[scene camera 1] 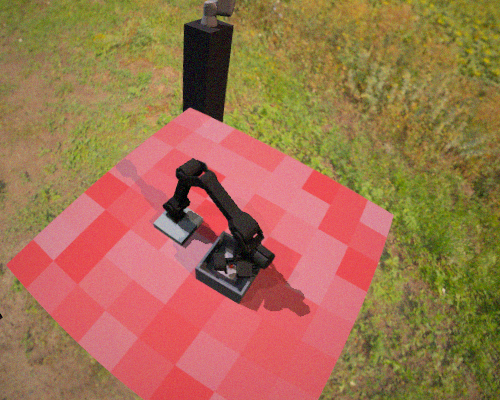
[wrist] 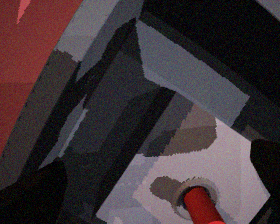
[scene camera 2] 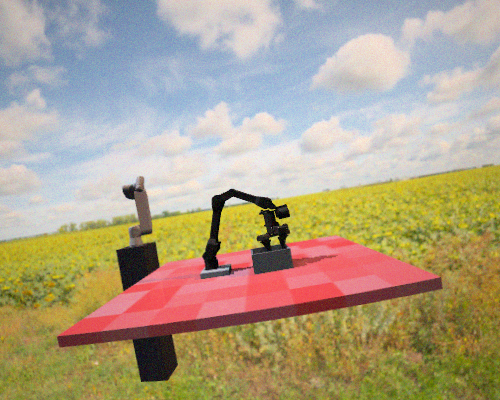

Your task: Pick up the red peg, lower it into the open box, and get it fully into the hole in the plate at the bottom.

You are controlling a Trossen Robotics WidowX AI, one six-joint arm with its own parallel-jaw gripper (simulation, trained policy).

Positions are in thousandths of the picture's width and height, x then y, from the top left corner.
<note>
I see my gripper (scene camera 1: 477, 681), a dark box (scene camera 1: 409, 681) and a plate (wrist: 634, 650).
The dark box shows as well in the wrist view (wrist: 377, 315) and in scene camera 2 (scene camera 2: 557, 649). My gripper also shows in the wrist view (wrist: 573, 721). Scene camera 2 misses the plate, which is hidden by the dark box.
</note>
